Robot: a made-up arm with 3 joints. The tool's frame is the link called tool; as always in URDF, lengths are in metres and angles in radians. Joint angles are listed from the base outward.
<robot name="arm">
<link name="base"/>
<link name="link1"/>
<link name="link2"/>
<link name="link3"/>
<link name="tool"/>
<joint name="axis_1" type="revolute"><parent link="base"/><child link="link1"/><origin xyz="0.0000 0.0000 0.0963" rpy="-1.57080 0.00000 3.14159"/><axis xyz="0 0 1"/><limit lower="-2.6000" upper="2.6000"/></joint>
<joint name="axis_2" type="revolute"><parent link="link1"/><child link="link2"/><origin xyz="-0.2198 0.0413 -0.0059" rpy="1.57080 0.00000 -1.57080"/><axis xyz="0 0 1"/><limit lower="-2.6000" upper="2.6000"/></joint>
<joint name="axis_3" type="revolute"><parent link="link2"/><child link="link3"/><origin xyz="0.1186 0.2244 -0.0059" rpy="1.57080 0.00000 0.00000"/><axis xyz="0 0 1"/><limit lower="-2.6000" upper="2.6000"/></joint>
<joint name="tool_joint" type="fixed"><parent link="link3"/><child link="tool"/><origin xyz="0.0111 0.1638 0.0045" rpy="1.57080 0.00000 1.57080"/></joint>
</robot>
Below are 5 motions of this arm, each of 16 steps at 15 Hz.
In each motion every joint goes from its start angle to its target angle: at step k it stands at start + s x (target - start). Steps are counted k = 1, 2, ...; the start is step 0. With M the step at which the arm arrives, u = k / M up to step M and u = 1 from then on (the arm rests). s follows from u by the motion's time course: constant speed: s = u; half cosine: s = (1 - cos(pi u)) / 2; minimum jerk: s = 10 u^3 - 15 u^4 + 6 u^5.
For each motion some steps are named. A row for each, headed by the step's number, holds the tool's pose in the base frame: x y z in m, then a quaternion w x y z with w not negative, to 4 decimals.
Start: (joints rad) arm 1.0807 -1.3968 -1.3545
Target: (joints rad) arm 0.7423 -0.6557 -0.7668
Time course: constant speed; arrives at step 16
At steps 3, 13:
3: -0.0809 0.2020 0.4472 0.3445 -0.5845 -0.7316 0.0666
13: 0.0042 0.0314 0.5222 0.6145 -0.3867 -0.6875 0.0138

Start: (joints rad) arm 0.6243 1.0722 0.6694
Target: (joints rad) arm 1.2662 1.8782 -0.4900
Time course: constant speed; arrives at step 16
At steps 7, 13, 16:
7: 0.4248 -0.1281 0.2425 0.7052 0.5628 -0.2747 0.3325
13: 0.4121 -0.1312 0.3145 0.4931 0.6888 -0.4231 0.3214
16: 0.4046 -0.1234 0.3394 0.3771 0.7470 -0.4544 0.3054

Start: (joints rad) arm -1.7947 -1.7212 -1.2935
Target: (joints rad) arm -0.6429 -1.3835 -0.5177
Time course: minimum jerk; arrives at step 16
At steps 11, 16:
11: 0.3767 0.2038 -0.0212 0.7469 -0.4819 0.0723 0.4524
16: 0.4089 0.1706 0.0571 0.7686 -0.5335 0.0482 0.3497

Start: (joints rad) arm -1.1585 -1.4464 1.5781
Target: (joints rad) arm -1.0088 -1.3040 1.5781
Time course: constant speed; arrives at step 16
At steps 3, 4, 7, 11, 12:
3: 0.2485 -0.0720 -0.0340 0.1629 -0.6355 0.7408 -0.1447
4: 0.2491 -0.0738 -0.0320 0.1670 -0.6315 0.7428 -0.1469
7: 0.2507 -0.0794 -0.0259 0.1795 -0.6194 0.7487 -0.1533
11: 0.2523 -0.0867 -0.0180 0.1963 -0.6031 0.7561 -0.1613
12: 0.2526 -0.0886 -0.0161 0.2005 -0.5990 0.7579 -0.1632

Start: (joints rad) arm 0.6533 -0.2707 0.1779
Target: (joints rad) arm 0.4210 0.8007 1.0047
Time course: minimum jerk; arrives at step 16
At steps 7, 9, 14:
7: 0.3188 -0.2189 0.2718 0.9969 0.0607 -0.0342 0.0355
9: 0.3537 -0.2064 0.1760 0.9773 0.1598 0.0867 0.1090
14: 0.3697 -0.1411 0.0382 0.8874 0.2900 0.2584 0.2483

